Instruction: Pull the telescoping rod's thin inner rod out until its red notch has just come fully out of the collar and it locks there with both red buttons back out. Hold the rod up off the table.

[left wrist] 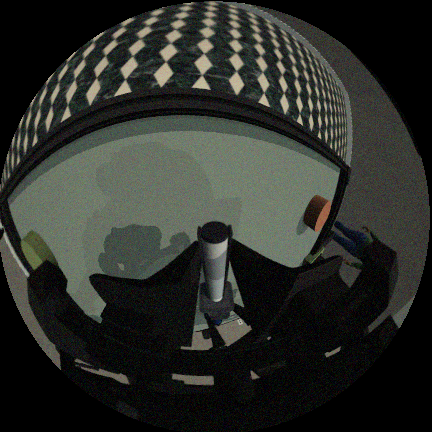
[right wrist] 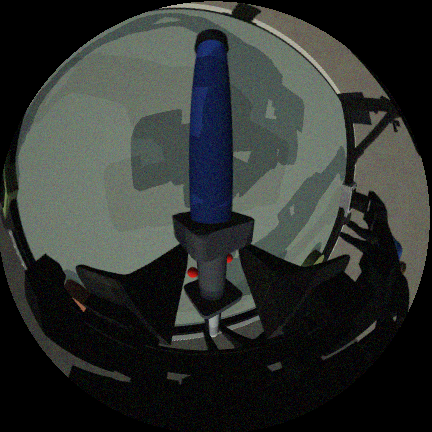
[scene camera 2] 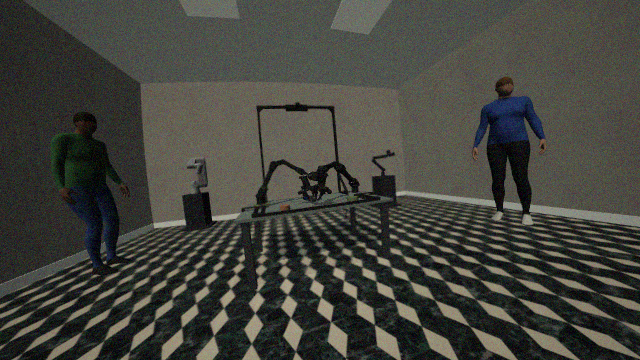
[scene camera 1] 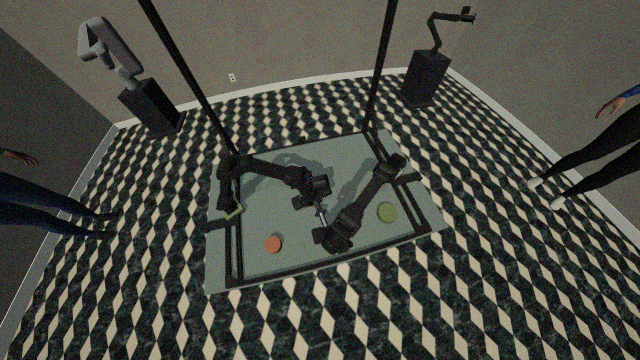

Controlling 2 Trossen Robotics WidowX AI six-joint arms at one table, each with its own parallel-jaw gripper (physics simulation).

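The telescoping rod (scene camera 1: 321, 216) (left wrist: 215, 265) is held level off the table, its shadow below. In the right wrist view its blue handle (right wrist: 211, 135) points away, with a dark block, a grey collar (right wrist: 212, 277) and a black flange nearer. Two red buttons (right wrist: 193, 272) (right wrist: 229, 258) stand out on both sides of the collar. A short piece of pale inner rod (right wrist: 214, 325) shows past the flange. A red notch cannot be made out. My left gripper (scene camera 1: 326, 231) (left wrist: 213, 244) is shut on the inner rod near its black end cap. My right gripper (scene camera 1: 312, 195) (right wrist: 212, 246) is shut around the collar below the block.
An orange disc (scene camera 1: 273, 244) (scene camera 2: 285, 207) (left wrist: 317, 213) lies at the lower left of the table in scene camera 1. A green disc (scene camera 1: 387, 212) (left wrist: 36, 250) lies at its right. A light green bent bar (scene camera 1: 234, 214) is by the table's left edge. Dark rails and posts border the table.
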